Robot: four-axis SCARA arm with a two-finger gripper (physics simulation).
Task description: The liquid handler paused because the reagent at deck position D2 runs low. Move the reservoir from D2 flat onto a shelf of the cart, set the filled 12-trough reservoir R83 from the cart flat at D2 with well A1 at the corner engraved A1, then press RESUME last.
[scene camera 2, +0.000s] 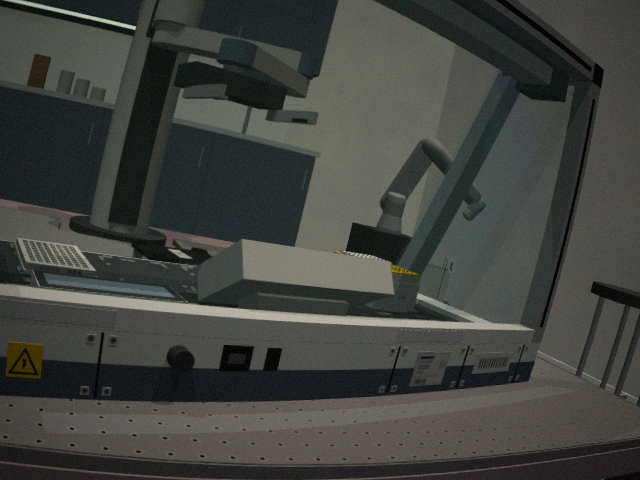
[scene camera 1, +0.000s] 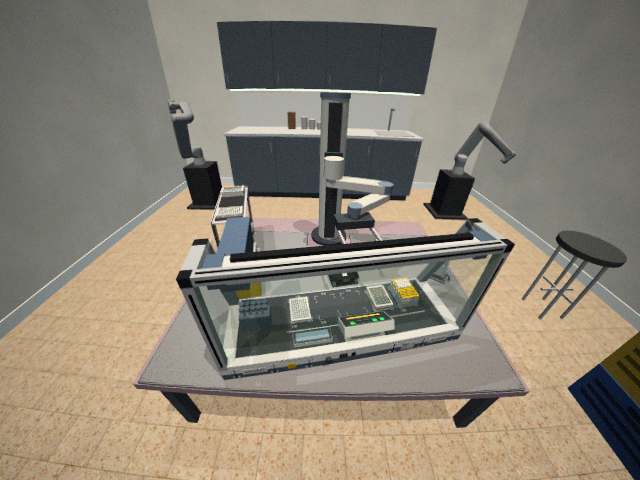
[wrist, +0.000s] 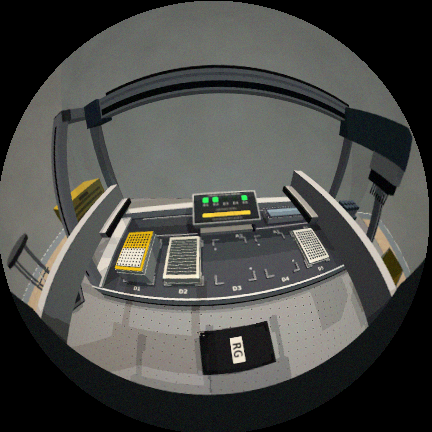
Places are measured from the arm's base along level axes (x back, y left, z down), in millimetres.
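Pixels of known places: gripper, between the fingertips: [scene camera 2: 270,104] [wrist: 204,182]; arm's base, origin of its link: [scene camera 1: 328,236].
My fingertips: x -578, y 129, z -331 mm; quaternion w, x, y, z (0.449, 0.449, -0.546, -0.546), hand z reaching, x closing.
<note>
Ahead of a thing's pixels: the offset from my fingertips to its top centre.
The reservoir @[dx -76, dy +91, dz +229 mm] [wrist: 182,257] [scene camera 1: 379,296], a pale ribbed block, lies flat at the deck position marked D2. My gripper [scene camera 1: 360,236] [scene camera 2: 249,103] [wrist: 204,182] is open and empty. It hangs behind the liquid handler, above and away from the deck. The cart @[dx +333, dy -683, dz -37 mm] [scene camera 1: 232,200] stands at the left in scene camera 1 with pale labware on top; I cannot read which is R83. The status panel [wrist: 226,207] [scene camera 1: 366,322] [scene camera 2: 299,268] shows green squares and a yellow bar in the wrist view. RESUME and the engraved A1 corner are not legible.
A yellow-and-white tip rack [wrist: 135,250] [scene camera 1: 404,290] stands at D1. A white well plate [wrist: 310,246] [scene camera 1: 299,308] [scene camera 2: 55,254] lies at D5. A blue trough [wrist: 282,212] [scene camera 1: 312,336] lies near the panel. A black RG block @[dx +124, dy -59, dz +263 mm] [wrist: 237,348] lies before the deck. The pipetting head @[dx -152, dy -476, dz -67 mm] [wrist: 385,170] hangs at right.
</note>
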